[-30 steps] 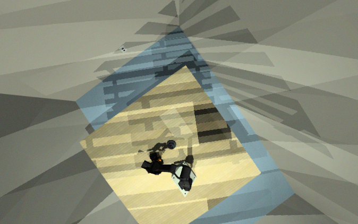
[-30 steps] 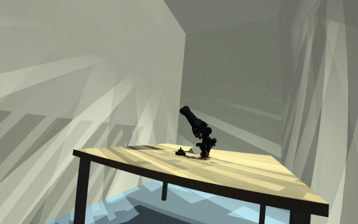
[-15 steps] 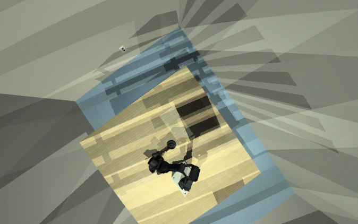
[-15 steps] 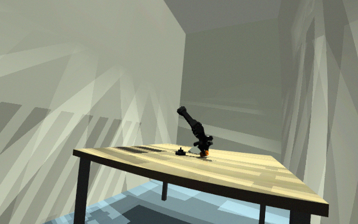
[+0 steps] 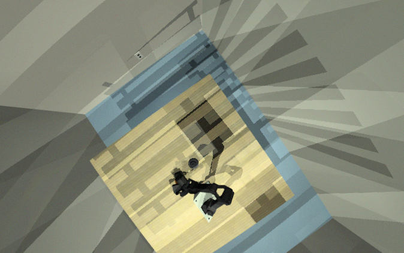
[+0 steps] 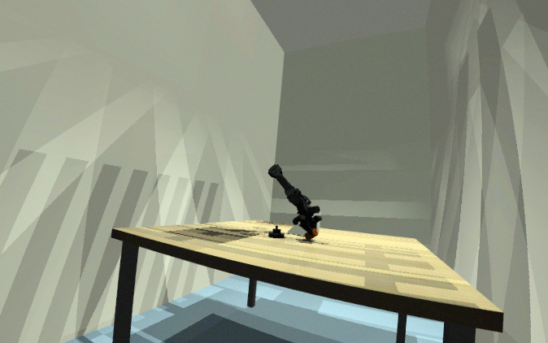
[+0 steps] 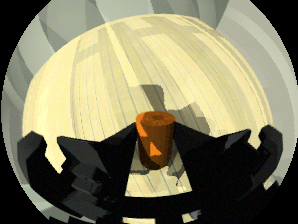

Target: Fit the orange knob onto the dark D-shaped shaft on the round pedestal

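My gripper tip is 190 mm to the left of the dark round pedestal and 50 mm short of it. Round my gripper tip: orange knob (20 mm to the right, 10 mm behind).
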